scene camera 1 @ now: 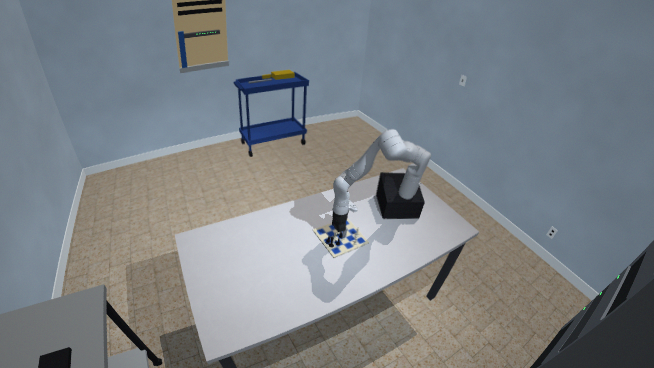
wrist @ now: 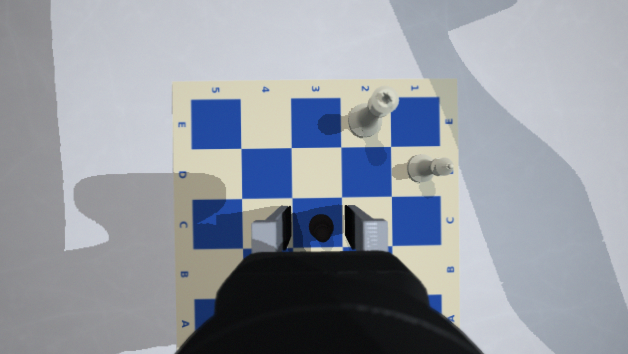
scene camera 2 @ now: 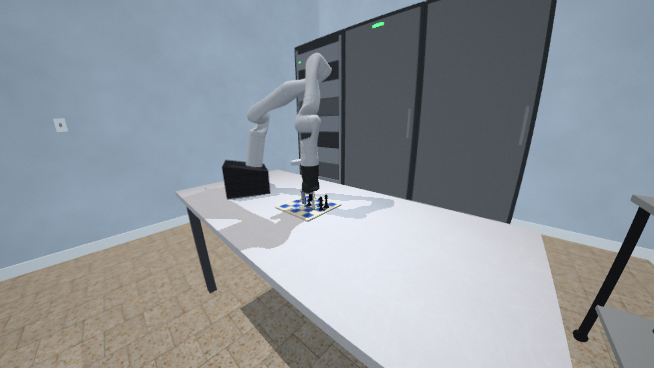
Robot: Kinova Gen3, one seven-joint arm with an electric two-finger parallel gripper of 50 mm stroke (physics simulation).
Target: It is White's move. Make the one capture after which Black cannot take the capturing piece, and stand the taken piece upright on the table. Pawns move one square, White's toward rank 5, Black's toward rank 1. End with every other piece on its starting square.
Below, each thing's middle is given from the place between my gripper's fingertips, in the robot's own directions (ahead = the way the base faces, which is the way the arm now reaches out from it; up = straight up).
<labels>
The blue-and-cream chessboard [scene camera 2: 294, 207] is 20 mm below my hand. Round my hand: white king [wrist: 365, 120]: 80 mm behind, 30 mm to the left, 20 mm above.
</labels>
